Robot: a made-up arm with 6 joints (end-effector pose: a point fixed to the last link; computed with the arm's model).
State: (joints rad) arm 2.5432 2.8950 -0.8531 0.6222 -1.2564 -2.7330
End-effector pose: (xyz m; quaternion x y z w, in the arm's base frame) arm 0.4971 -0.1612 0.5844 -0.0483 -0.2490 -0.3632 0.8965
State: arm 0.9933 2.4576 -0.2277 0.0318 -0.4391 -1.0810
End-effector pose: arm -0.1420 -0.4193 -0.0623 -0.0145 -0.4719 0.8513 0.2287
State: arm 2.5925 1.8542 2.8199 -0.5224 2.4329 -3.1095
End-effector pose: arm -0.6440 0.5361 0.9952 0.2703 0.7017 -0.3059 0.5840
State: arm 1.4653 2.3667 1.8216 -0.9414 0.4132 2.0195
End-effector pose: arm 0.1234 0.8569 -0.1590 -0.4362 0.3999 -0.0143 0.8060
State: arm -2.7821 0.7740 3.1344 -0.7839 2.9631 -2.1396
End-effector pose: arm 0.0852 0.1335 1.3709 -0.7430 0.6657 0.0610 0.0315
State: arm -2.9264 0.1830 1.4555 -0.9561 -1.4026 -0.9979
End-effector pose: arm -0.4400 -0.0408 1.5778 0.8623 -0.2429 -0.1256 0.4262
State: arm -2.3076 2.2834 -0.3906 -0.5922 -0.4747 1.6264
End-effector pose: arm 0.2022 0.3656 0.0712 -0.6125 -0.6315 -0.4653 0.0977
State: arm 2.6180 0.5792 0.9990 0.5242 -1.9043 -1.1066
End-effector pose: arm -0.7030 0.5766 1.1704 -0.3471 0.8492 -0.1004 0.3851
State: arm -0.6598 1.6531 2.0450 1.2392 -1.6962 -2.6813
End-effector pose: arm 0.6937 -0.6631 0.9395 0.8632 -0.4216 -0.0366 0.2753
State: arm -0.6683 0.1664 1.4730 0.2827 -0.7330 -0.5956
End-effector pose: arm 0.0878 -0.2289 1.6355 0.6236 0.2197 -0.1283 0.7392
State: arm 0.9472 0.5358 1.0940 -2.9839 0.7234 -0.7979
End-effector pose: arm 0.3440 0.7484 1.1967 -0.5801 -0.0907 -0.3332 0.7377
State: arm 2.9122 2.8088 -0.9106 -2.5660 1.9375 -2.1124
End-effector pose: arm 0.3314 -0.2139 0.6584 -0.2827 0.3823 0.6945 0.5400
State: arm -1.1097 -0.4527 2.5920 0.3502 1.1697 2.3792
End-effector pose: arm -0.5166 0.7370 0.8632 -0.3458 0.8668 -0.0038 0.3592
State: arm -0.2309 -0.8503 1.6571 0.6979 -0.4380 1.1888
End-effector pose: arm -0.8981 0.1167 1.1578 0.4174 -0.4123 -0.6192 0.5219
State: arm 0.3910 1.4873 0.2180 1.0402 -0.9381 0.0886
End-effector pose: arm 0.6406 0.2022 -0.1102 -0.5028 0.6551 -0.5620 0.0452
